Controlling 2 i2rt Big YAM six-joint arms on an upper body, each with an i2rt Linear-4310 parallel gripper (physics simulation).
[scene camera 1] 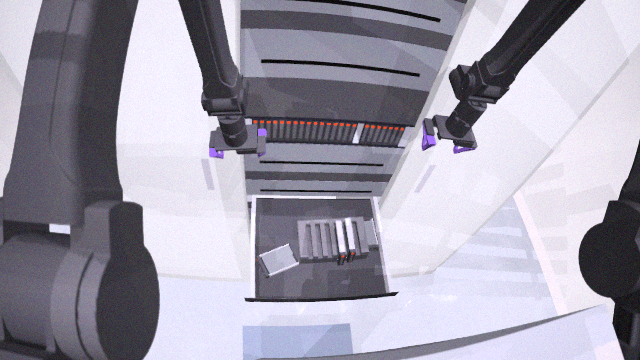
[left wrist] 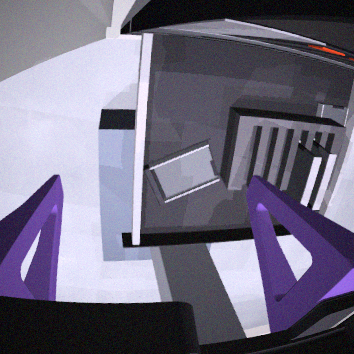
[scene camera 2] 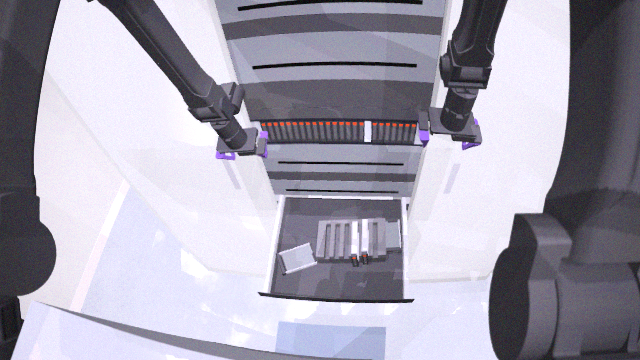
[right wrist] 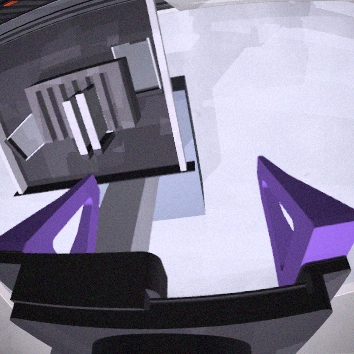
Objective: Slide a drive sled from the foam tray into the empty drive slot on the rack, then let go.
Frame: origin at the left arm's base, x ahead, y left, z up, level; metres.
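Where they show: left gripper, fingertip midpoint: (scene camera 1: pixel 240 155) (left wrist: pixel 157 183) (scene camera 2: pixel 250 157); right gripper, fingertip midpoint: (scene camera 1: pixel 438 150) (scene camera 2: pixel 443 146) (right wrist: pixel 173 172).
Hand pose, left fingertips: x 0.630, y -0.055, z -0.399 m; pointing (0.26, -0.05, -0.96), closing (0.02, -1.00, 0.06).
Things, the pixels of their top centre, and the offset from my left fingertips.
- foam tray, middle of its top: (left wrist: pixel 295 159) (right wrist: pixel 74 106) (scene camera 2: pixel 352 236) (scene camera 1: pixel 334 235) dx -0.098, dy -0.280, dz -0.254 m
- flat pale piece, middle of its top: (left wrist: pixel 182 175) (right wrist: pixel 25 139) (scene camera 1: pixel 277 259) (scene camera 2: pixel 295 258) dx -0.159, dy -0.101, dz -0.311 m
The foam tray (scene camera 1: pixel 302 240) (scene camera 2: pixel 321 240) (left wrist: pixel 245 145) (right wrist: pixel 117 75) is a grey slotted block in the open drawer. Two pale drive sleds with orange-marked ends stand in it side by side, the left one (scene camera 1: pixel 341 237) (scene camera 2: pixel 355 235) and the right one (scene camera 1: pixel 350 235) (scene camera 2: pixel 364 235). The drive row on the rack has orange tabs, with one pale gap (scene camera 1: pixel 358 133) (scene camera 2: pixel 368 131) right of its middle. My left gripper (scene camera 1: pixel 239 150) (scene camera 2: pixel 245 152) (left wrist: pixel 157 183) is open and empty at the row's left end. My right gripper (scene camera 1: pixel 446 146) (scene camera 2: pixel 447 142) (right wrist: pixel 173 172) is open and empty, beyond the row's right end.
The drawer (scene camera 1: pixel 320 300) (scene camera 2: pixel 335 300) (left wrist: pixel 142 140) has raised side walls. A flat pale piece (scene camera 1: pixel 279 260) (scene camera 2: pixel 298 258) (left wrist: pixel 185 172) lies tilted left of the foam. Another pale piece (scene camera 1: pixel 371 234) (scene camera 2: pixel 393 236) (right wrist: pixel 137 65) is at its right. White panels flank the rack.
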